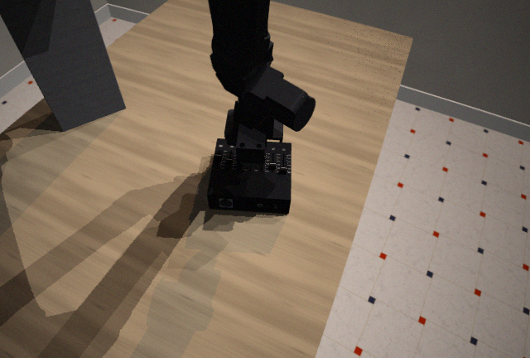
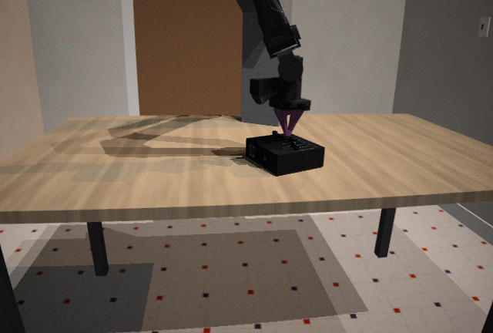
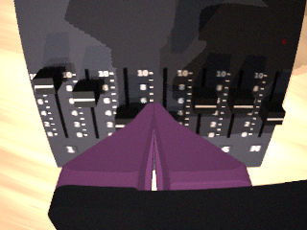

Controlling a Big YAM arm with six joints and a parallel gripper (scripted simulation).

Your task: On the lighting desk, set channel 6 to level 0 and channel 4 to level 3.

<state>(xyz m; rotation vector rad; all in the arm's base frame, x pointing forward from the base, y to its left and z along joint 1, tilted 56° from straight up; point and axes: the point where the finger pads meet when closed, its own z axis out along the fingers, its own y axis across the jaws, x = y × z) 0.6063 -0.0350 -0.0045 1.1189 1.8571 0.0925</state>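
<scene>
The channel 4 cap lies 2 cm to the left of my hand, 2 cm below it and 1 cm behind it. Also, from my hand: channel 5 cap 3 cm behind, 2 cm below, 1 cm to the right; channel 2 cap 4 cm ahead, 2 cm below; channel 3 cap 2 cm to the left, 2 cm below, 1 cm ahead.
</scene>
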